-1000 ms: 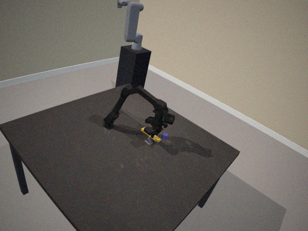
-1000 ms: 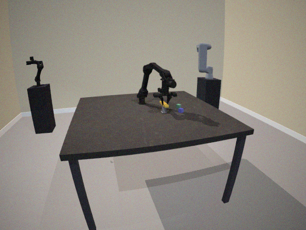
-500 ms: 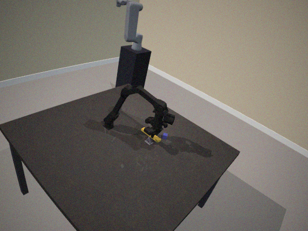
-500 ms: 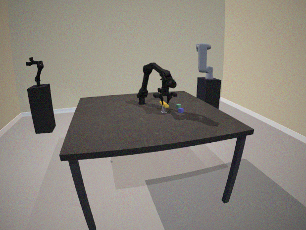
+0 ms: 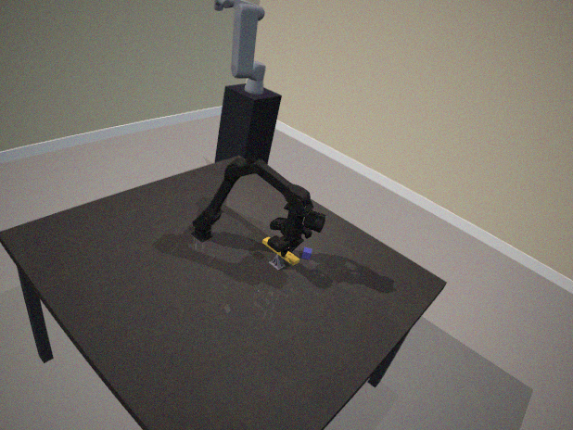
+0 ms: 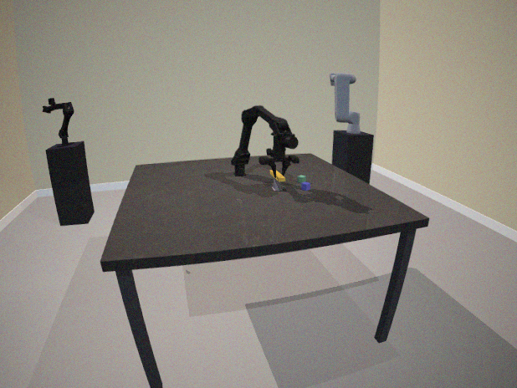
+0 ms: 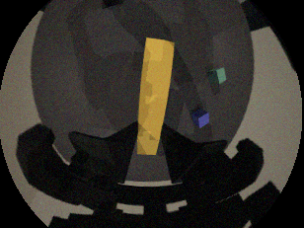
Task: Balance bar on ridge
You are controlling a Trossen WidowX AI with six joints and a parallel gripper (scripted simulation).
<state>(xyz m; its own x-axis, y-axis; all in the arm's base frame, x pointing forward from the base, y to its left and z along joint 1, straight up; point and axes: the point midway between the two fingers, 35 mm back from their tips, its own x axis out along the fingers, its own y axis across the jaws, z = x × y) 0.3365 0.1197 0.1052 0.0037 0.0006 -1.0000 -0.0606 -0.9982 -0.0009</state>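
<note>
My gripper tip is now 30 mm past the bar. Also, from my gripper tip: blue cube (140 mm to the left, 50 mm below, 10 mm ahead); then green cube (170 mm to the left, 110 mm behind, 50 mm below).
</note>
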